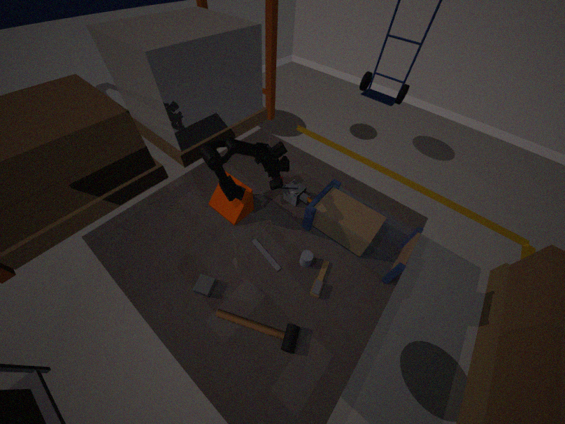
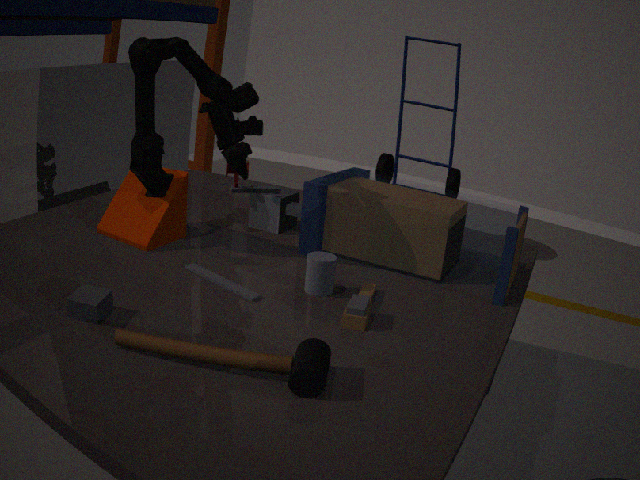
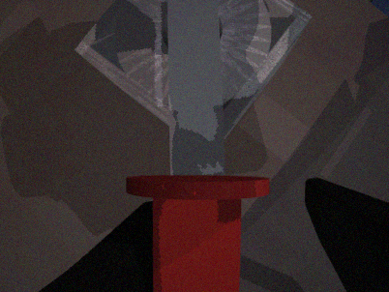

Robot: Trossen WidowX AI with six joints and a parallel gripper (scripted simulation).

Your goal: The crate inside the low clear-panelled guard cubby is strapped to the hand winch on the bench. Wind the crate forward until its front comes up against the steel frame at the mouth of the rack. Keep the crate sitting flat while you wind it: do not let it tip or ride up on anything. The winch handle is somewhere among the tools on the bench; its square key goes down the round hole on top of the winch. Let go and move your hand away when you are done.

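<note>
My gripper tip is 20 mm past the red knob. The rest, counted from my gripper tip: flat grey bar: 330 mm to the right, 140 mm ahead, 130 mm below; then grey winch: 100 mm below, 50 mm to the left, 40 mm ahead; then small wooden tool: 410 mm ahead, 300 mm to the right, 110 mm below.
</note>
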